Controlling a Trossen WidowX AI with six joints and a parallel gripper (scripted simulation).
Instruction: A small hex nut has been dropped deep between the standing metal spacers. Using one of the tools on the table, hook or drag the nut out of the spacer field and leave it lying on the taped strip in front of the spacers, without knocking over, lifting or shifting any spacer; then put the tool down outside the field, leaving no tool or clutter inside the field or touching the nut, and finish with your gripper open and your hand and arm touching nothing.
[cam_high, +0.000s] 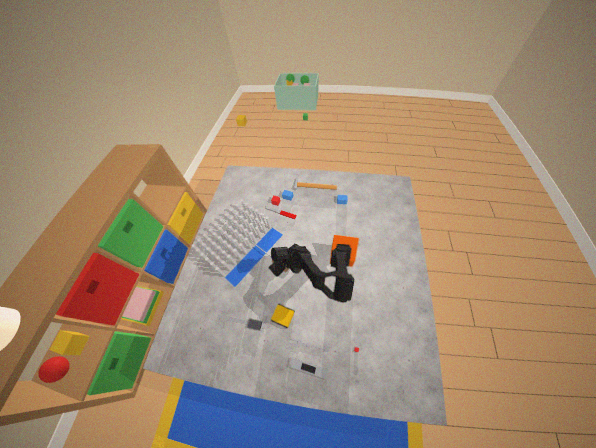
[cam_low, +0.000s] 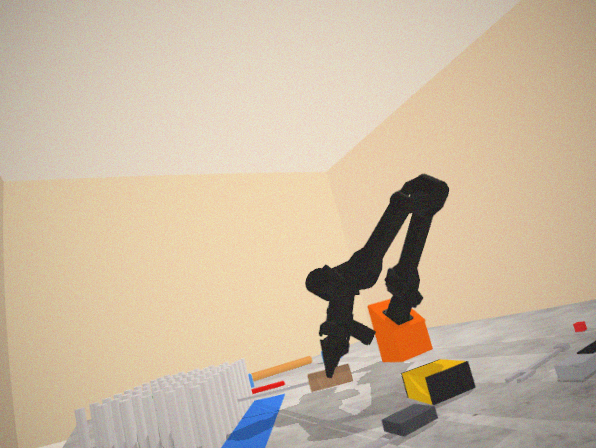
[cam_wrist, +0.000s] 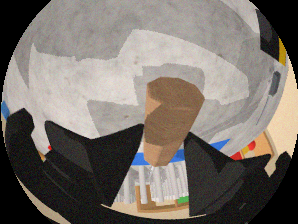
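Right now my gripper tip is 16 cm short of the blue taped strip, 5 cm to the left of it and 4 cm above it. Round my gripper tip: wrench: 19 cm behind, 35 cm to the left, 3 cm below; hook tool: 9 cm ahead, 6 cm to the right; red bar: 7 cm ahead, 34 cm to the right, 3 cm below.
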